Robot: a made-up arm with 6 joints. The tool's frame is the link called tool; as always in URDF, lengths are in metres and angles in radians. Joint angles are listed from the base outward.
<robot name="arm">
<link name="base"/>
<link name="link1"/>
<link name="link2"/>
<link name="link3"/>
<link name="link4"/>
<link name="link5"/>
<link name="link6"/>
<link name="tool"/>
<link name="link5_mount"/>
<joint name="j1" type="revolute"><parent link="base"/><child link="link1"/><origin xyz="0 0 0.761"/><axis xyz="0 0 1"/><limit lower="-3.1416" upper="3.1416"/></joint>
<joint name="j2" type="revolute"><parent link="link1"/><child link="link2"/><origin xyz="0.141 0 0" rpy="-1.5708 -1.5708 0"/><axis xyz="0 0 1"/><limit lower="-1.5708" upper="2.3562"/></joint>
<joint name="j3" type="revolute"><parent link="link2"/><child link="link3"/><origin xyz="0.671 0 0" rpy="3.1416 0 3.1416"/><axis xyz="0 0 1"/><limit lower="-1.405" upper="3.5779"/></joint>
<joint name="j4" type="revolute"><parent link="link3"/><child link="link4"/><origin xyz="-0.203 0 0" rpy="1.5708 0 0"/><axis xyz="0 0 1"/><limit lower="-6.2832" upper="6.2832"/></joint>
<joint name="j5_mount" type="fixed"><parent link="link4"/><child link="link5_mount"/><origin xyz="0 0 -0.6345"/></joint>
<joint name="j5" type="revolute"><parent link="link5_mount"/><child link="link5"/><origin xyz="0 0 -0.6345" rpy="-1.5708 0 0"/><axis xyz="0 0 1"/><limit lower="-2.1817" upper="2.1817"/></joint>
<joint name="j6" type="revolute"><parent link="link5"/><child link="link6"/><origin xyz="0 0.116 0" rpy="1.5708 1.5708 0"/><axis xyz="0 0 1"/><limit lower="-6.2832" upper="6.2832"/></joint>
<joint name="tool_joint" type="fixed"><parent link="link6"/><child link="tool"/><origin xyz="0 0 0" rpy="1.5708 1.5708 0"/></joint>
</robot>
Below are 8 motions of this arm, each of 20 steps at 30 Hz.
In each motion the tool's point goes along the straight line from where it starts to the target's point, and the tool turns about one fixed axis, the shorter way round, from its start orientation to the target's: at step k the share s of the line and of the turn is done. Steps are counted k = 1, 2, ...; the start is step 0. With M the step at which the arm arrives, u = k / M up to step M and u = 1 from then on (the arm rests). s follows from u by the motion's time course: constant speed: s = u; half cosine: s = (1 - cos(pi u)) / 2; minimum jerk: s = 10 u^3 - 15 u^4 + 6 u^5.
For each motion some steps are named. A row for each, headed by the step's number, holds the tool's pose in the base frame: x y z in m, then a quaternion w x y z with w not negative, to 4 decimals.
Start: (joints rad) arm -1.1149 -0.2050 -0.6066 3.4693 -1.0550 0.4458
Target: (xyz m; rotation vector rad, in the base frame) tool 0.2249 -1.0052 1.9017 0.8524 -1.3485 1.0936
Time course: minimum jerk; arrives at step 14
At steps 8, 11, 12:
8: 0.3702 -1.0734 1.6341 0.5458 0.5344 -0.5442 0.3470
11: 0.2523 -1.0181 1.8512 0.5655 0.3967 -0.5703 0.4445
12: 0.2341 -1.0095 1.8848 0.5671 0.3742 -0.5728 0.4585

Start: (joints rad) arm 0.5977 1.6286 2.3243 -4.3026 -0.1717 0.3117
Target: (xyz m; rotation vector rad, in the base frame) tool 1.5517 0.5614 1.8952 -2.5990 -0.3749 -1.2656
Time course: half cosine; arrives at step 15
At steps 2, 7, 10, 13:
2: 1.4511 0.9454 1.7761 0.4816 -0.7789 -0.3196 -0.2435
7: 1.4936 0.7831 1.8264 0.3343 -0.8473 -0.2449 -0.3322
10: 1.5254 0.6617 1.8641 0.2153 -0.8765 -0.1825 -0.3901
13: 1.5472 0.5787 1.8898 0.1309 -0.8852 -0.1374 -0.4247

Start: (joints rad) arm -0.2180 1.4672 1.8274 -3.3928 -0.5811 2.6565
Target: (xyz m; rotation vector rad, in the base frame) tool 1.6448 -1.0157 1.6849 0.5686 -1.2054 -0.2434
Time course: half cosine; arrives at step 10
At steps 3, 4, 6, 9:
3: 1.8814 -0.5639 1.5854 0.8242 0.2797 -0.4920 -0.0202
4: 1.8399 -0.6432 1.6028 0.8172 0.2771 -0.5041 -0.0364
6: 1.7478 -0.8191 1.6416 0.8003 0.2708 -0.5301 -0.0725
9: 1.6521 -1.0018 1.6818 0.7808 0.2636 -0.5557 -0.1098

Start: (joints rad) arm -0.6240 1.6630 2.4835 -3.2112 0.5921 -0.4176
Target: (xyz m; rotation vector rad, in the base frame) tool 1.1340 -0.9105 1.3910 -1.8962 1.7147 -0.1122
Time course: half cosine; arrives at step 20
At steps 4, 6, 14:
4: 1.3136 -0.9497 1.7539 0.1996 -0.9206 0.2942 -0.1615
6: 1.2917 -0.9449 1.7096 0.2127 -0.9036 0.3411 -0.1481
14: 1.1749 -0.9194 1.4737 0.2715 -0.7714 0.5711 -0.0708

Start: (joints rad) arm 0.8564 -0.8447 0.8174 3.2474 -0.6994 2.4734
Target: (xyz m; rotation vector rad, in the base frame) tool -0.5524 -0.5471 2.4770 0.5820 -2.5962 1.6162
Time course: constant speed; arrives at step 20
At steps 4, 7, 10, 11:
4: -0.5139 -0.5650 2.5221 0.1836 0.3917 -0.7890 0.4363
7: -0.5211 -0.5617 2.5136 0.1526 0.3552 -0.8024 0.4547
10: -0.5284 -0.5583 2.5052 0.1211 0.3177 -0.8135 0.4718
11: -0.5308 -0.5572 2.5024 0.1105 0.3050 -0.8167 0.4772

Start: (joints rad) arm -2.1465 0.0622 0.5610 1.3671 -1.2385 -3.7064
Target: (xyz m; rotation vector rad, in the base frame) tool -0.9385 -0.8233 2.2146 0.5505 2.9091 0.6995
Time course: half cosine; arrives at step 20
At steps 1, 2, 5, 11, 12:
1: -0.7683 -0.9839 2.2146 0.0278 0.0905 0.9682 0.2315
2: -0.7714 -0.9809 2.2146 0.0282 0.0922 0.9680 0.2315
5: -0.7923 -0.9612 2.2146 0.0309 0.1033 0.9669 0.2314
11: -0.8663 -0.8914 2.2146 0.0404 0.1426 0.9617 0.2307
12: -0.8793 -0.8791 2.2146 0.0421 0.1495 0.9606 0.2305

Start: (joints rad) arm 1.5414 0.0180 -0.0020 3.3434 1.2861 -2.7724
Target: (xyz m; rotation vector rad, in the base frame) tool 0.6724 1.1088 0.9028 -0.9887 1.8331 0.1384
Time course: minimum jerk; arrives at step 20
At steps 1, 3, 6, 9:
1: 0.0658 1.4546 1.4991 0.5103 -0.5829 0.2782 0.5679
3: 0.0813 1.4458 1.4839 0.5137 -0.5822 0.2937 0.5576
6: 0.1642 1.3985 1.4024 0.5290 -0.5749 0.3744 0.4995
9: 0.3122 1.3141 1.2569 0.5427 -0.5474 0.5087 0.3834

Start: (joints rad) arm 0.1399 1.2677 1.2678 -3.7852 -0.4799 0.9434
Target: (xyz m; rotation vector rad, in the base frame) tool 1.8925 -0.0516 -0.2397 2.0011 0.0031 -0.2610
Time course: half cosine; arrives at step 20
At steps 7, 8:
7: 2.0701 0.1811 0.8122 0.2507 0.9599 -0.0753 0.0999
8: 2.0524 0.1579 0.7073 0.2811 0.9540 -0.0680 0.0792

